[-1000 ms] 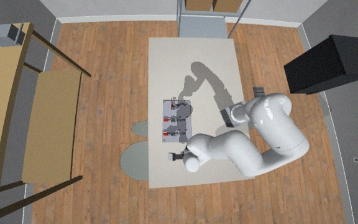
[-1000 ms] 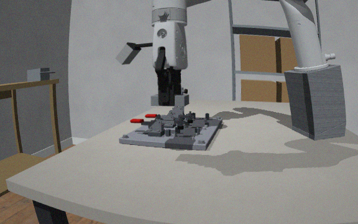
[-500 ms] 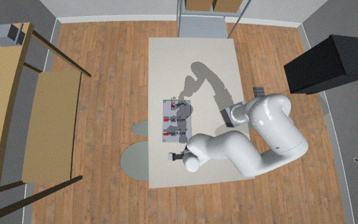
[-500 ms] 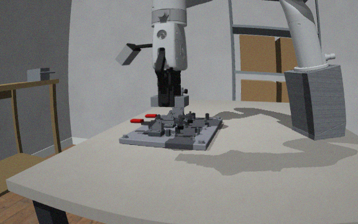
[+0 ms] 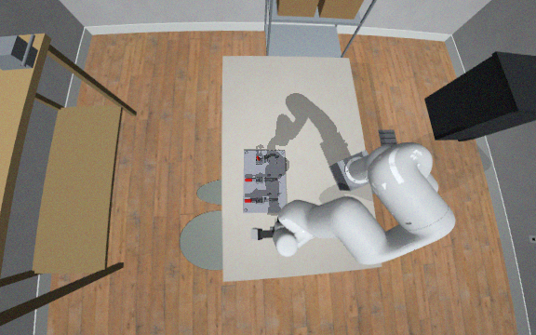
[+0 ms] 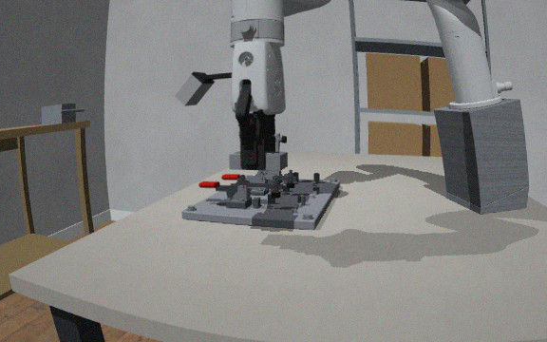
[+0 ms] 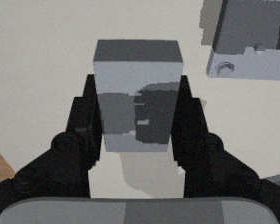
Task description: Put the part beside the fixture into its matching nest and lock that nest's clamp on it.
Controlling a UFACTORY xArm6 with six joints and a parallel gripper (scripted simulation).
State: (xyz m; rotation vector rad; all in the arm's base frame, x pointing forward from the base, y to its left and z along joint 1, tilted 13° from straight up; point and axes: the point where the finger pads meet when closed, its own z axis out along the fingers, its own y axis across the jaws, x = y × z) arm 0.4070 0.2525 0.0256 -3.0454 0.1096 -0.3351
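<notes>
My hand is 4 cm short of the grey fixture plate, 26 cm to the left of it and 12 cm above it. Round my hand: grey block part: 1 cm below.
</notes>
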